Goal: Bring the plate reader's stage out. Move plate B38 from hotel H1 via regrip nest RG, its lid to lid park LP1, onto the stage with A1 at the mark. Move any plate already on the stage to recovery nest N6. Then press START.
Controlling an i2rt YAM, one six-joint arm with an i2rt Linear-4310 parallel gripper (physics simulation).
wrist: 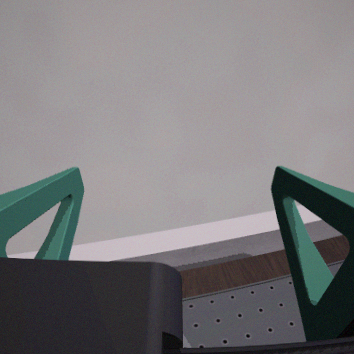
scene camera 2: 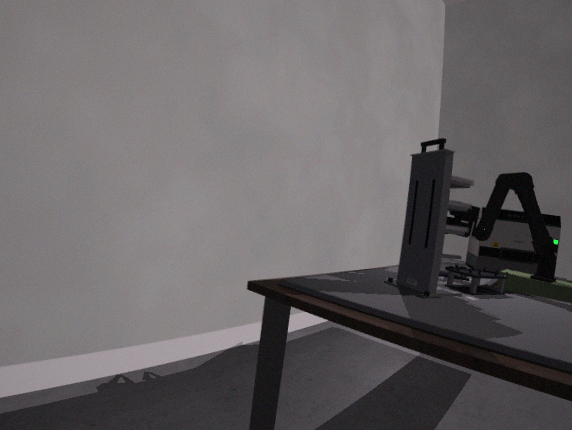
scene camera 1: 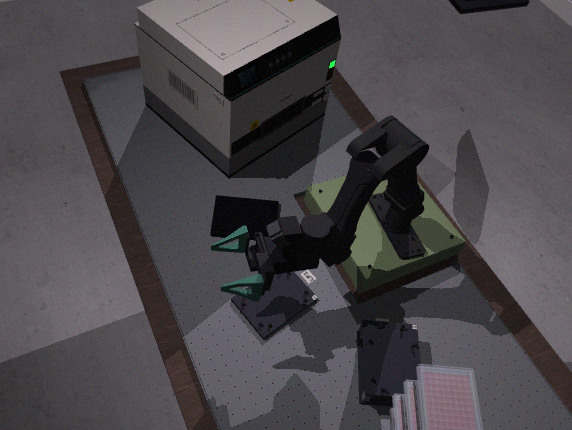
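Seen in the pictures: gripper, fingertip midpoint: [wrist: 177, 177] [scene camera 1: 215, 267]; arm's base, link origin: [scene camera 2: 543, 279] [scene camera 1: 395, 225].
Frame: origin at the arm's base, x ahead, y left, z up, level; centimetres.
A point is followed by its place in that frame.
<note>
The plate reader [scene camera 1: 187, 90] @[x 42.3, y -42.7, z 14.9 cm] [scene camera 2: 482, 259] @[x 32.6, y -29.8, z 1.7 cm] stands at the table's far end with a green light; no stage shows outside its front. Its panel buttons [scene camera 1: 280, 60] @[x 20.7, y -37.0, z 25.3 cm] are too small to read. My gripper [scene camera 1: 217, 268] @[x 48.5, y 9.6, z 16.8 cm] [wrist: 177, 177] @[x 48.5, y 9.6, z 16.8 cm] is open and empty, fingers level, above the table between a flat black nest [scene camera 1: 240, 212] @[x 35.6, y -16.0, z -3.5 cm] and a dark nest [scene camera 1: 272, 310] @[x 36.1, y 12.1, z -3.8 cm] with a small label. Another dark nest [scene camera 1: 389, 350] @[x 16.2, y 29.9, z 1.2 cm] lies near the hotel. Clear plates with pink wells [scene camera 1: 447, 395] @[x 22.9, y 47.0, z 29.6 cm] show at the bottom right. The hotel [scene camera 2: 425, 220] @[x 24.8, y 58.4, z 15.6 cm] holds several stacked plates; I cannot tell which is B38.
The arm's green base block [scene camera 1: 350, 200] [scene camera 2: 530, 287] @[x 2.5, y 11.3, z -2.5 cm] stands on the table's right side. A raised nest [scene camera 2: 475, 276] @[x 13.9, y 41.3, z 0.9 cm] stands beside the hotel. The perforated table top [scene camera 1: 220, 350] @[x 49.6, y 17.6, z -4.7 cm] has a brown wooden edge [scene camera 1: 125, 220] @[x 63.5, y -22.4, z -6.0 cm] [wrist: 225, 276] @[x 60.5, y 4.3, z -6.0 cm]. A wall [wrist: 175, 90] fills the background.
</note>
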